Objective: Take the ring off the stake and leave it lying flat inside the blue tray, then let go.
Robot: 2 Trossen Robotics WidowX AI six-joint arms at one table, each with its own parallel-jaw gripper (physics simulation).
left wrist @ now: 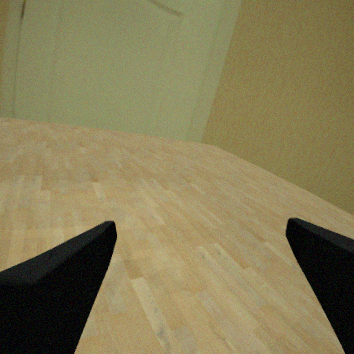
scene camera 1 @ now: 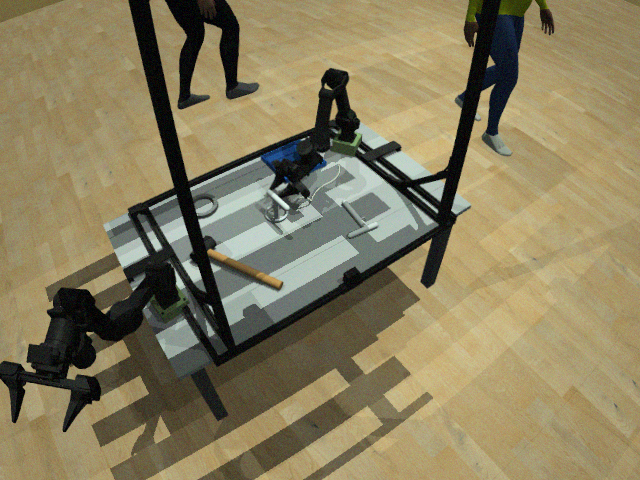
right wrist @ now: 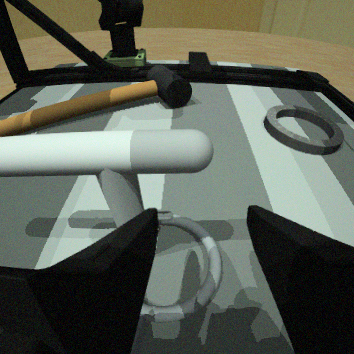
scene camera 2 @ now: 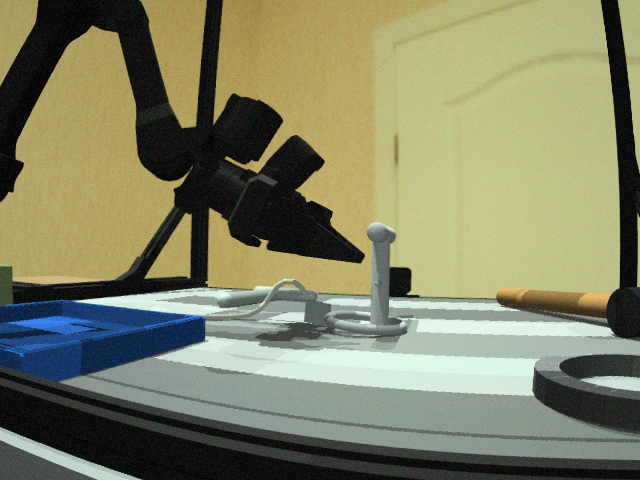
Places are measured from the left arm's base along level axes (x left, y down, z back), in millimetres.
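Pixels of known places: left gripper, fingertip midpoint: (left wrist: 201, 228) (scene camera 1: 38, 427); right gripper, fingertip midpoint: (right wrist: 201, 214) (scene camera 2: 358, 258); left arm's base, link origin: (scene camera 1: 167, 298) (right wrist: 124, 53); right arm's base, link origin: (scene camera 1: 347, 137).
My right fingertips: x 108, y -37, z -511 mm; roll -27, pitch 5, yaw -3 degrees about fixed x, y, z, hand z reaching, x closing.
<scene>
For each thing: its top centre in the pictures, then the offset to it from my right fingertips. "pt": a spot on its surface instead.
- light grey ring, top centre: (right wrist: 154, 268) (scene camera 2: 353, 303) (scene camera 1: 280, 207) dx -27, dy +48, dz -8 mm
- upright stake, top centre: (right wrist: 72, 135) (scene camera 2: 382, 225) (scene camera 1: 277, 198) dx -56, dy -36, dz +20 mm
- blue tray, top centre: (scene camera 2: 48, 316) (scene camera 1: 293, 157) dx +171, dy +53, dz -231 mm
- hammer, top centre: (scene camera 2: 570, 279) (right wrist: 83, 85) (scene camera 1: 235, 259) dx -137, dy +26, dz +260 mm
- dark flat ring, top centre: (scene camera 2: 635, 370) (right wrist: 304, 122) (scene camera 1: 202, 204) dx +198, dy +61, dz +191 mm
- white T-shaped piece, top centre: (scene camera 2: 260, 290) (scene camera 1: 352, 214) dx -219, dy +56, dz -179 mm
- small grey block, surface spot: (scene camera 2: 316, 312) pt dx -39, dy +61, dz -50 mm
The light grey ring (scene camera 1: 267, 217) (scene camera 2: 347, 327) (right wrist: 215, 262) lies low around the foot of the upright stake (scene camera 1: 278, 199) (scene camera 2: 380, 284) (right wrist: 120, 200), which has a crossbar on top. In the right wrist view the left finger hides part of the ring. My right gripper (scene camera 1: 289, 193) (scene camera 2: 360, 257) (right wrist: 201, 214) is partly open and empty, beside the stake's upper half and above the ring, apart from both. The blue tray (scene camera 1: 267, 160) (scene camera 2: 139, 344) stands behind it, partly hidden by the right arm in scene camera 1. My left gripper (scene camera 1: 40, 424) (left wrist: 201, 228) is open and empty, out beyond the table.
A hammer (scene camera 1: 245, 268) (scene camera 2: 558, 302) (right wrist: 90, 105) and a dark flat ring (scene camera 1: 206, 213) (scene camera 2: 555, 387) (right wrist: 300, 144) lie on the table. A white T-shaped piece (scene camera 1: 362, 231) lies right of the stake. A pale cable (scene camera 1: 331, 180) (scene camera 2: 268, 298) runs to a small grey block (scene camera 2: 316, 312) beside the ring. Black posts (scene camera 1: 170, 129) rise at the table's ends.
</scene>
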